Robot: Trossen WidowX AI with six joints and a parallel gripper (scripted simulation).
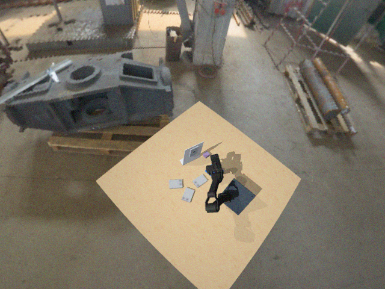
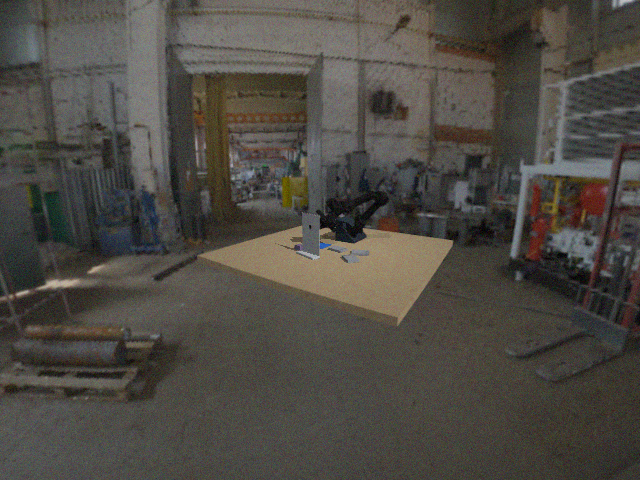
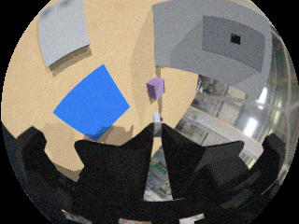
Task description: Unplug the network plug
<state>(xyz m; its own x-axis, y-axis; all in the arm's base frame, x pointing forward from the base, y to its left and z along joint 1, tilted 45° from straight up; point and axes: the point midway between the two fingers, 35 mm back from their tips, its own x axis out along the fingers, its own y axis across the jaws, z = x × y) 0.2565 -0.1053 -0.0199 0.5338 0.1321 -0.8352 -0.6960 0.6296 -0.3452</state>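
Now: the blue marked square 4 cm behind my gripper tip and 12 cm below it. Also, from my gripper tip: purple cube: 11 cm ahead, 5 cm to the right, 11 cm below; upright panel: 17 cm ahead, 9 cm to the left, 1 cm below; network plug: right at my gripper tip.
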